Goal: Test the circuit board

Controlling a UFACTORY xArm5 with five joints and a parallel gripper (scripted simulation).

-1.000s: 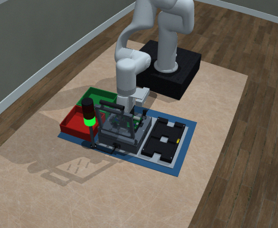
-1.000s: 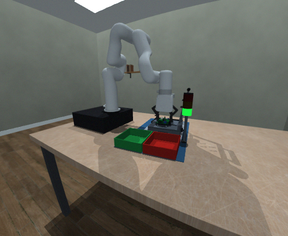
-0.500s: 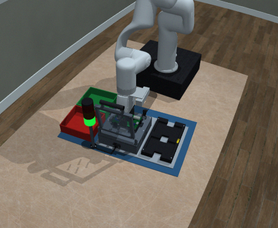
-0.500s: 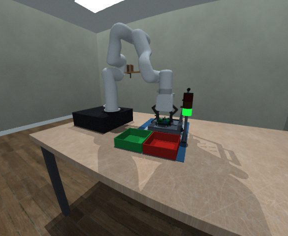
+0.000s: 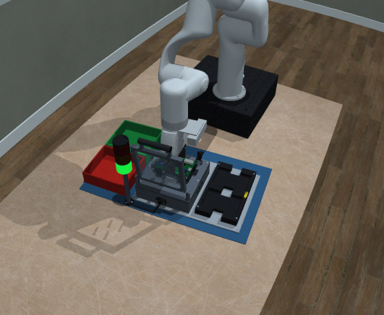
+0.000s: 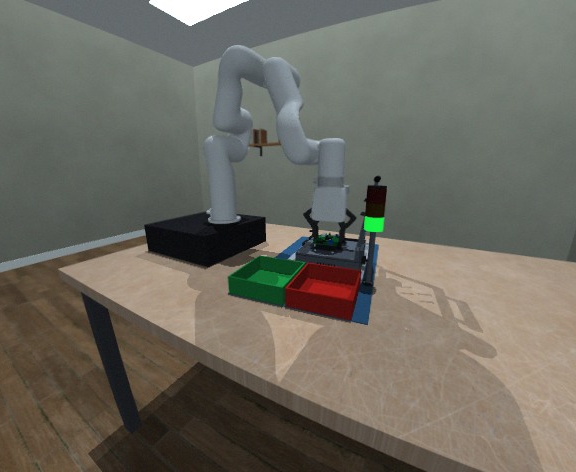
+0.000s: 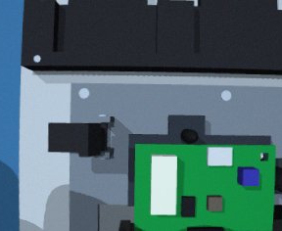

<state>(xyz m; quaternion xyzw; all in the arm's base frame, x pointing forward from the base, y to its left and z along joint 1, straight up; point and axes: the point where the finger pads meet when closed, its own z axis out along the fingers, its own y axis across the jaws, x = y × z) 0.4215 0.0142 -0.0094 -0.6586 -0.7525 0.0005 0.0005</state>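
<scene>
My gripper is now 8 cm past the green bin, 21 cm to the left of it and 8 cm above it. The rest, counted from my hand: lid: 11 cm ahead, 2 cm to the left, 9 cm above; then green circuit board: 1 cm below; then black latch: 7 cm behind, 5 cm to the left.
</scene>
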